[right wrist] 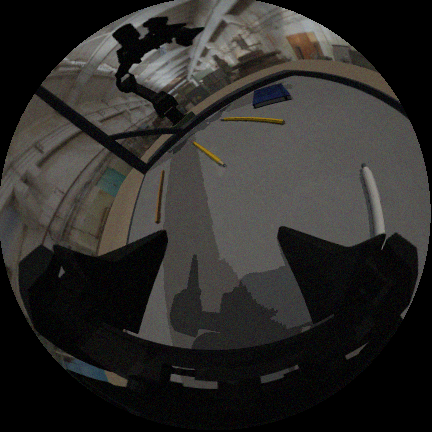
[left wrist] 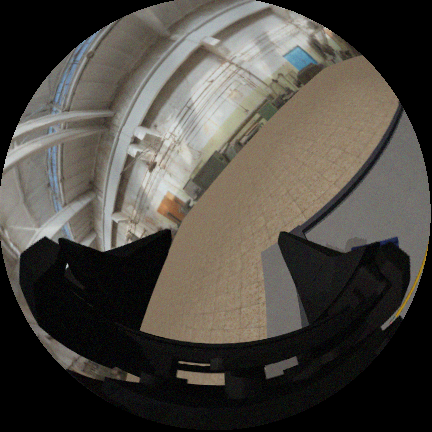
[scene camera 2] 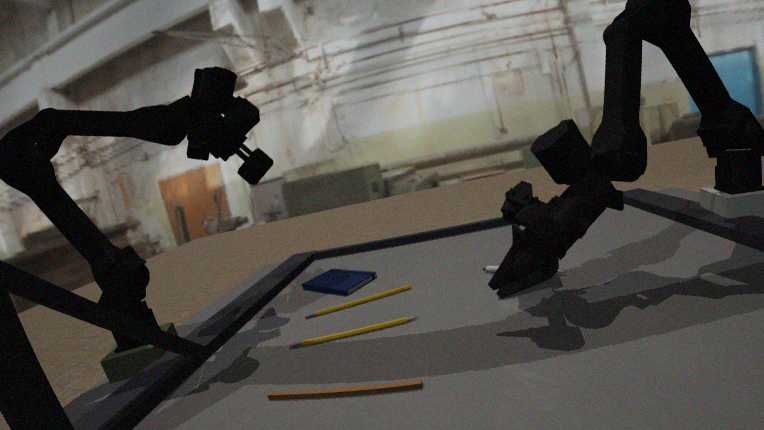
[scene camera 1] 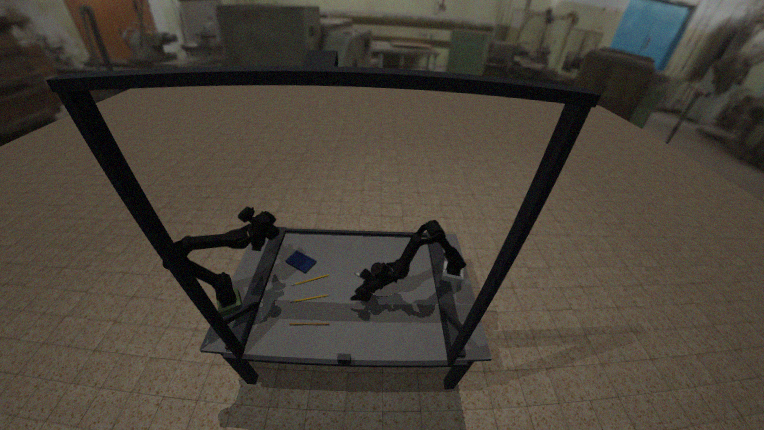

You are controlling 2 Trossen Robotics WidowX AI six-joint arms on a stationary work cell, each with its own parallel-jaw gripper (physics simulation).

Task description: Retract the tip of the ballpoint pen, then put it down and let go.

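Pixels of known places: left gripper, between the fingertips: (left wrist: 226, 236) (scene camera 2: 241, 149); right gripper, between the fingertips: (right wrist: 223, 234) (scene camera 2: 495, 292) (scene camera 1: 352, 295); left arm's base, origin of its link: (right wrist: 178, 119) (scene camera 1: 228, 300); right arm's base, origin of its link: (scene camera 2: 739, 188) (scene camera 1: 453, 270).
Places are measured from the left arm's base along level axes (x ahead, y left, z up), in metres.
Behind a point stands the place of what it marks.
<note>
A white ballpoint pen (scene camera 2: 490, 269) {x 0.602, y -0.121, z -0.032 m} (right wrist: 373, 200) {x 0.615, y -0.144, z -0.030 m} lies on the grey table. In the right wrist view it is at the right, outside the space between the fingers, with its dark end pointing away and its near end hidden by the right-hand finger. In scene camera 2 the gripper covers its middle. I cannot tell whether its tip is out. My right gripper (scene camera 2: 495, 291) {x 0.523, y -0.235, z -0.011 m} (right wrist: 223, 234) {x 0.523, y -0.235, z -0.011 m} is open and empty, pointing down low over the table in front of the pen. My left gripper (left wrist: 226, 236) {x 0.259, y 0.178, z 0.282 m} is open and empty, raised at the left end, far from the pen.
A blue book (scene camera 1: 301, 261) {x 0.382, y 0.091, z -0.028 m} (scene camera 2: 339, 281) {x 0.379, y 0.074, z -0.028 m} (right wrist: 271, 95) {x 0.408, y 0.057, z -0.028 m} lies at the back left. Two yellow pencils (scene camera 2: 358, 302) {x 0.383, y -0.043, z -0.036 m} (scene camera 2: 355, 331) {x 0.349, y -0.143, z -0.034 m} and an orange-brown stick (scene camera 2: 344, 390) {x 0.300, y -0.266, z -0.033 m} (right wrist: 159, 197) {x 0.320, y -0.271, z -0.036 m} lie left of my right gripper. Dark frame posts (scene camera 1: 125, 186) {x -0.001, y -0.273, z 0.786 m} rise at the table's sides.
</note>
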